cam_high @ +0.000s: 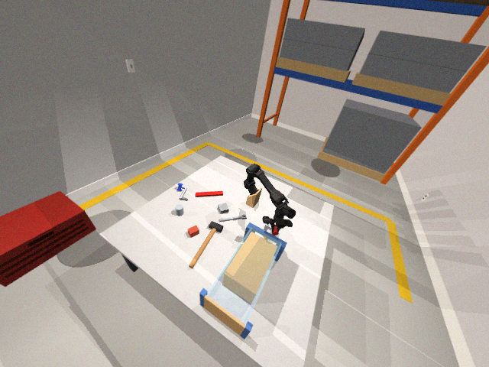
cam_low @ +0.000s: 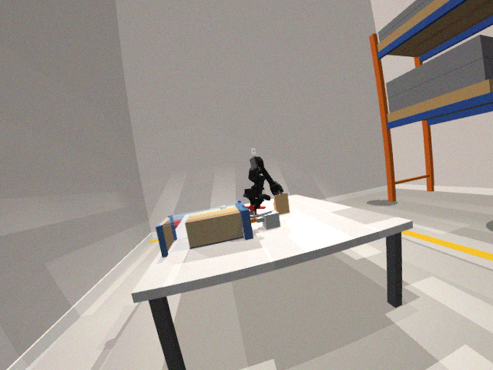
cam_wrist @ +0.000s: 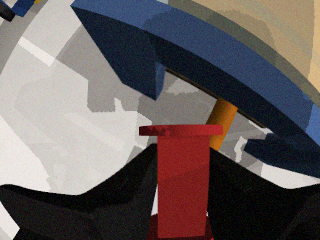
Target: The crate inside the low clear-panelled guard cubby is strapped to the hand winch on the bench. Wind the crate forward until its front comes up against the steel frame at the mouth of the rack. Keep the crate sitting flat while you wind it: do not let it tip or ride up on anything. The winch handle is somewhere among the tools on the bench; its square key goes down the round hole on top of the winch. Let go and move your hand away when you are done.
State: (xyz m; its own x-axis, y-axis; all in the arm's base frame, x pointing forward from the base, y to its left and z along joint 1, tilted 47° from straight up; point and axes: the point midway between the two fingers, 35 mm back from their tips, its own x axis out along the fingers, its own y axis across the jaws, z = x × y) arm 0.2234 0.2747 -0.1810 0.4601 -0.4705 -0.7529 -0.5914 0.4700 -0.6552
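Right now the red-knobbed winch handle is 5 cm behind my gripper tip, 3 cm to the right of it and 3 cm below it. Round my gripper tip: grey hand winch 12 cm behind, 6 cm to the right, 10 cm below; red knob 1 cm behind, 1 cm to the right; frame 6 cm ahead, 3 cm to the right, 2 cm below.
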